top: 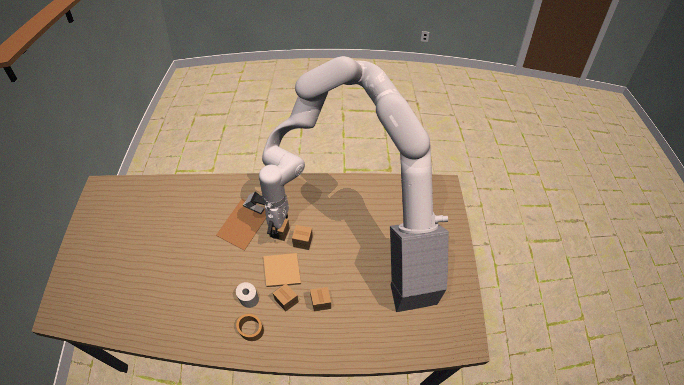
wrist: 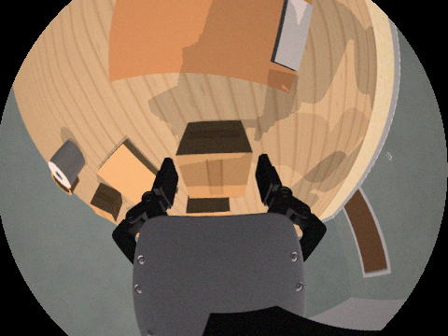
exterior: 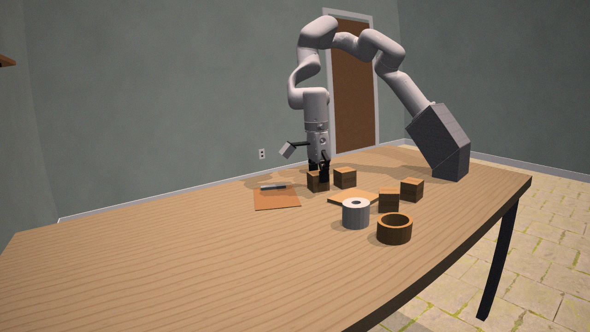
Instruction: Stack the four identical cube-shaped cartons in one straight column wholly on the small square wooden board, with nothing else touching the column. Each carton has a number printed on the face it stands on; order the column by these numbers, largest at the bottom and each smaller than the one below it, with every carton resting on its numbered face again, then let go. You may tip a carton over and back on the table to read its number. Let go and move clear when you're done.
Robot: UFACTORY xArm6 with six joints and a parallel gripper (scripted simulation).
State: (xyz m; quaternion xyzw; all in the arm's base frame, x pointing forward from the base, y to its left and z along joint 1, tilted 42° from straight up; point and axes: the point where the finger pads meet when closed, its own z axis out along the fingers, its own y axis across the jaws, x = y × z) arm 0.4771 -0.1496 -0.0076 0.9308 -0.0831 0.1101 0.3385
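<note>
Now: hand 20 mm past the square wooden board, 160 mm to the right of it and 40 mm above it. Also, from my hand: white roll: 80 mm ahead, 280 mm to the left, 20 mm below; then brown ring: 60 mm ahead, 400 mm to the left, 20 mm below.
</note>
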